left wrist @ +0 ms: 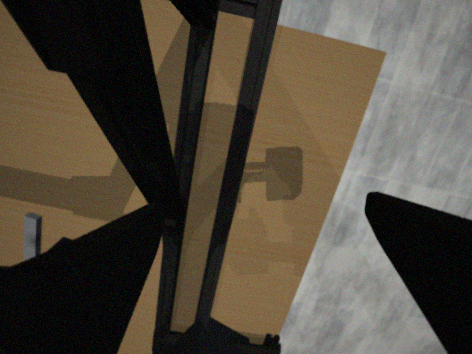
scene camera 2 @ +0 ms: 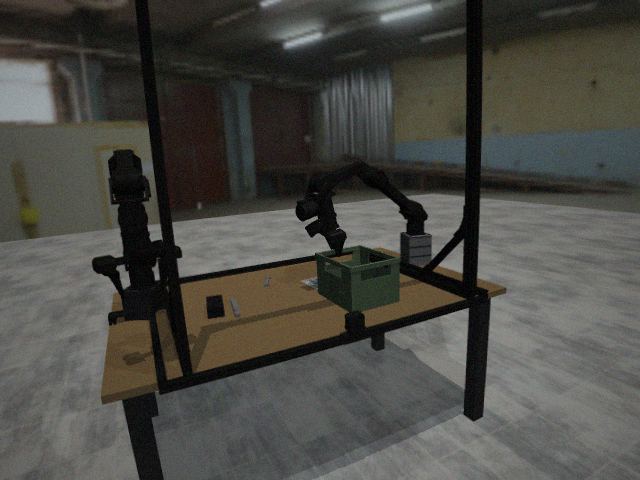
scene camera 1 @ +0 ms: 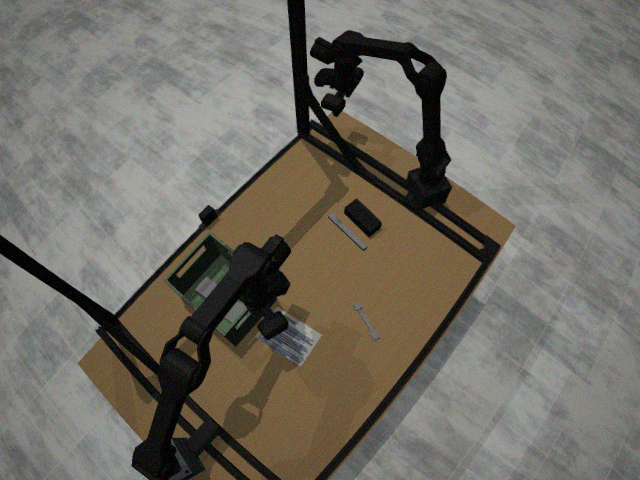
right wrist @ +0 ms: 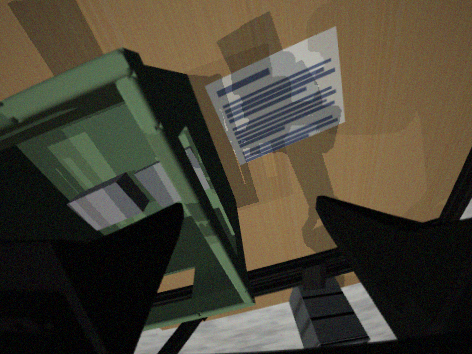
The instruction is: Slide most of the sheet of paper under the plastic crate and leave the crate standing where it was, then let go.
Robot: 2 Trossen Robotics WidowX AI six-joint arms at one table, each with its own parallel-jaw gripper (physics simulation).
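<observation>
The green plastic crate (scene camera 1: 221, 241) (scene camera 2: 374, 289) (right wrist: 171, 159) stands upright near the table's edge, with two grey blocks inside. The sheet of paper (scene camera 1: 297, 347) (scene camera 2: 310, 282) (right wrist: 300, 95), white with blue lines, lies flat on the table beside the crate. In the right wrist view its near edge is a little apart from the crate's wall. My right gripper (scene camera 1: 271, 333) (scene camera 2: 338, 250) (right wrist: 249, 206) is open and empty, above the table by the crate and the paper. My left gripper (scene camera 1: 338, 109) (left wrist: 263, 207) is open and empty, high over the table's far end in scene camera 1.
A black block (scene camera 1: 362, 217) (scene camera 2: 215, 306) and a flat grey bar (scene camera 1: 347, 231) (scene camera 2: 235, 307) (left wrist: 32, 235) lie side by side near the left arm. A small grey wrench-shaped piece (scene camera 1: 367, 321) (scene camera 2: 267, 281) lies farther from the crate. Black frame posts rise at the table's edge.
</observation>
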